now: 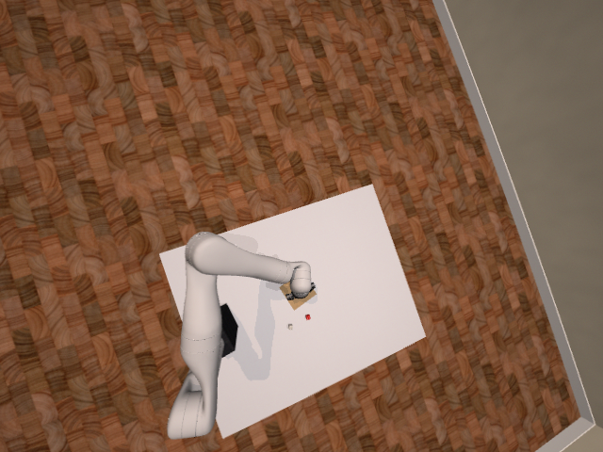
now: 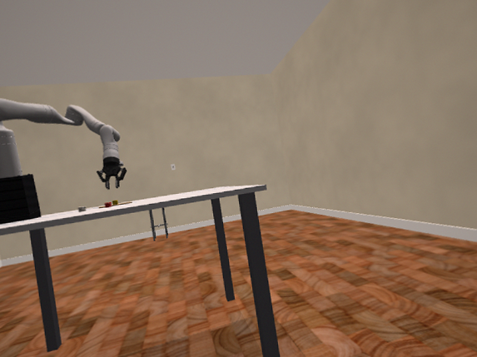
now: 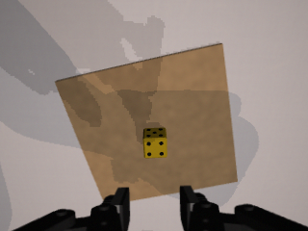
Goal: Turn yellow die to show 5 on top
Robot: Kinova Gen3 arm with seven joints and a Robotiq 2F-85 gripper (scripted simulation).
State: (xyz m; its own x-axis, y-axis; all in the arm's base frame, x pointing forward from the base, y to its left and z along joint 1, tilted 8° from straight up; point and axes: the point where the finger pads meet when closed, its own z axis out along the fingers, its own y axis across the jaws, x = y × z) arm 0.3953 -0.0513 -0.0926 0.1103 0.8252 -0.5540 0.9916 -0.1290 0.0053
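Right now my hand is 10 mm to the left of the yellow die and 90 mm above it. Also, from my hand: white die: 120 mm behind, 140 mm to the right, 90 mm below; then tan mat: 10 mm to the right, 100 mm below; then red die: 20 mm behind, 150 mm to the right, 90 mm below.
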